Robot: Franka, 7 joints.
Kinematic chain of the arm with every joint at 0, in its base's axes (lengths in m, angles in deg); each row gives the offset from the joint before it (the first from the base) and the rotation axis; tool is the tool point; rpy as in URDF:
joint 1: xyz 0 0 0.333 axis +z
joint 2: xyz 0 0 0 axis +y
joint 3: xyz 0 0 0.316 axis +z
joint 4: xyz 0.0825 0 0 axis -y
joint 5: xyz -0.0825 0 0.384 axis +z
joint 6: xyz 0 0 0 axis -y
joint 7: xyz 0.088 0 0 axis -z
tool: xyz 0 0 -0.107 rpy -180 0 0
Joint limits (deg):
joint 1: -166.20..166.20
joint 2: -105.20..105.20
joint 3: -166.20..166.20
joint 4: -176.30..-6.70
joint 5: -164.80..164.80
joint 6: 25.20..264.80
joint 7: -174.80..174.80
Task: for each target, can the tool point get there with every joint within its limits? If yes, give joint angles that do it. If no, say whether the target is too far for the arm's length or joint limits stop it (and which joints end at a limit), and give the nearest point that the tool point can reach.
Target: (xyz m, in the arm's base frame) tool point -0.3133 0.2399 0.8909
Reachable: yes | joints -91.53 -6.25 -121.54 -38.45 9.51 48.81 -27.05
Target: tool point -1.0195 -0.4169 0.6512
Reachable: no: too far | nearest point -0.7629 -0.3120 0.5711 | short by 0.289 m
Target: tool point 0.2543 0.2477 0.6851
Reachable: yes | joints 102.58 -63.53 -35.60 -137.78 61.75 147.08 -75.55
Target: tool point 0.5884 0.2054 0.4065
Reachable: yes | joints 89.72 88.39 -99.05 -107.44 39.58 123.68 31.76
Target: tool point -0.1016 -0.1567 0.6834
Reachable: yes | joints -91.62 -80.77 -22.85 -151.10 -113.41 166.07 -14.41
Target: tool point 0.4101 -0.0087 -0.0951
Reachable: yes | joints 1.02 72.31 -5.57 -125.53 -15.03 224.90 -113.36
